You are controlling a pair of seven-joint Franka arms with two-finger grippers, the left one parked.
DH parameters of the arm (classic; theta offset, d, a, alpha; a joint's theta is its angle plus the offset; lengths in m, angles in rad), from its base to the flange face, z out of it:
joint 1: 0 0.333 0 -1.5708
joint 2: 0 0 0 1.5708
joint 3: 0 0.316 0.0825 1.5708
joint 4: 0 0 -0.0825 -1.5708
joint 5: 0 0.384 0 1.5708
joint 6: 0 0 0.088 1.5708
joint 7: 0 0.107 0 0
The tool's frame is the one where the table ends.
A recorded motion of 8 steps. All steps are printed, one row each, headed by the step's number.
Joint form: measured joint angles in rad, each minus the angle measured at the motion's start. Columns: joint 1, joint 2, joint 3, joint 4, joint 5, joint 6, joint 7.
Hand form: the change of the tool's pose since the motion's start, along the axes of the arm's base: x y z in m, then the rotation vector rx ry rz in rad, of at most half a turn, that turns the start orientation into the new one. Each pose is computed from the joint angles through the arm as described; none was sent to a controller.
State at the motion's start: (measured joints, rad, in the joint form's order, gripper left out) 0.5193 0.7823 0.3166 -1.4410 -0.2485 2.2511 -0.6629
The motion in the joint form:
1: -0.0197 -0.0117 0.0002 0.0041 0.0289 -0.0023 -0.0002
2: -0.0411 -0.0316 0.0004 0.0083 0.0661 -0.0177 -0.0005
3: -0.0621 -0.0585 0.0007 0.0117 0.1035 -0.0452 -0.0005
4: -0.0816 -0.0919 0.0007 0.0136 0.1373 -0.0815 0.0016
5: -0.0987 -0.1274 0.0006 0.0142 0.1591 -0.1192 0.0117
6: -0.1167 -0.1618 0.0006 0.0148 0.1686 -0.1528 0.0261
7: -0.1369 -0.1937 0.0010 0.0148 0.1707 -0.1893 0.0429
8: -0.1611 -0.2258 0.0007 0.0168 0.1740 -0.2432 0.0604
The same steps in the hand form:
1: 0.0109 -0.0092 0.0099 0.0217 0.0069 -0.0366
2: 0.0217 -0.0201 0.0246 0.0424 0.0202 -0.0782
3: 0.0309 -0.0316 0.0427 0.0582 0.0364 -0.1177
4: 0.0378 -0.0433 0.0638 0.0688 0.0522 -0.1535
5: 0.0425 -0.0544 0.0856 0.0725 0.0615 -0.1873
6: 0.0473 -0.0663 0.1069 0.0718 0.0614 -0.2203
7: 0.0519 -0.0801 0.1258 0.0633 0.0613 -0.2541
8: 0.0563 -0.0976 0.1439 0.0442 0.0722 -0.2932

